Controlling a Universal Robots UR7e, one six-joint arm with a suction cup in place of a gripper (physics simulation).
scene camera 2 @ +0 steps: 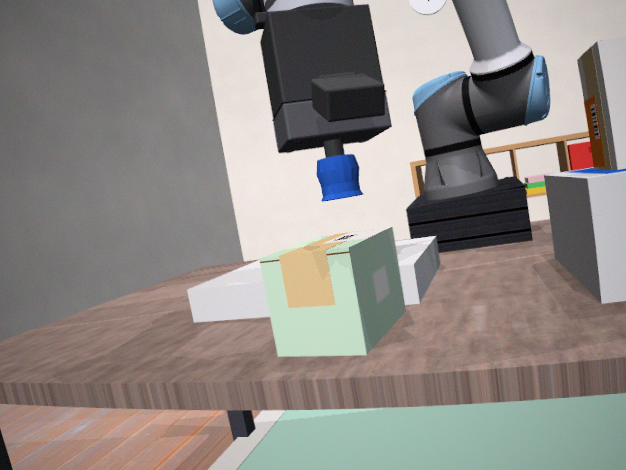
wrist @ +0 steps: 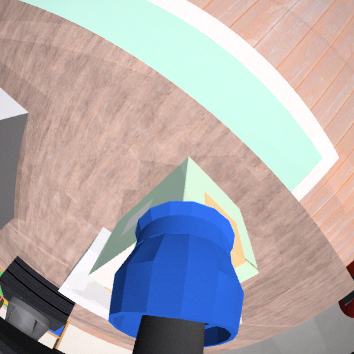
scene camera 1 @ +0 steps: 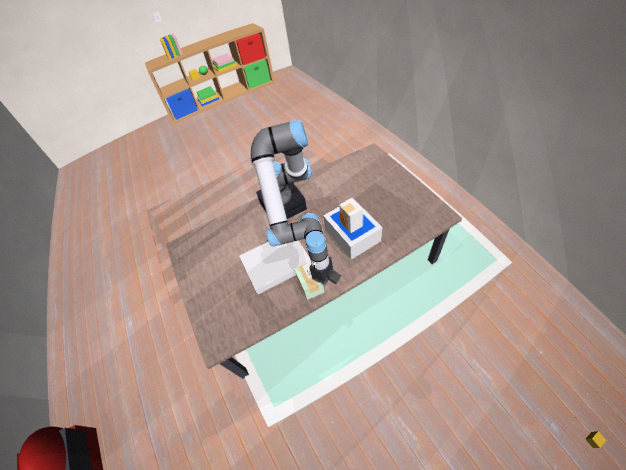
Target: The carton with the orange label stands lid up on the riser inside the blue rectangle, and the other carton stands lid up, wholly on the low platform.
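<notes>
The white carton (scene camera 1: pixel 355 221) (scene camera 2: pixel 612 101) with the orange label (scene camera 1: pixel 343 220) (scene camera 2: pixel 594 132) stands upright, taped top up, on the white riser (scene camera 1: pixel 365 244) (scene camera 2: pixel 571 227) (wrist: pixel 9 150), inside the blue rectangle (scene camera 1: pixel 353 235). The light green carton (scene camera 1: pixel 314 294) (scene camera 2: pixel 323 328) (wrist: pixel 172 192) stands lid up on the table beside the low white platform (scene camera 1: pixel 252 268) (scene camera 2: pixel 227 299) (wrist: pixel 86 281), not on it. Whether they touch is unclear. My suction cup (scene camera 2: pixel 341 197) (wrist: pixel 185 215) is open and holds nothing. It hangs above the green carton with a gap, clearest in scene camera 2.
The brown table (scene camera 1: pixel 217 323) (scene camera 2: pixel 126 354) has its front edge close to the green carton. The riser stands to the right of the low platform in scene camera 1. The arm's black base (scene camera 1: pixel 298 205) (scene camera 2: pixel 470 222) stands behind them. A shelf unit (scene camera 1: pixel 217 40) is at the wall.
</notes>
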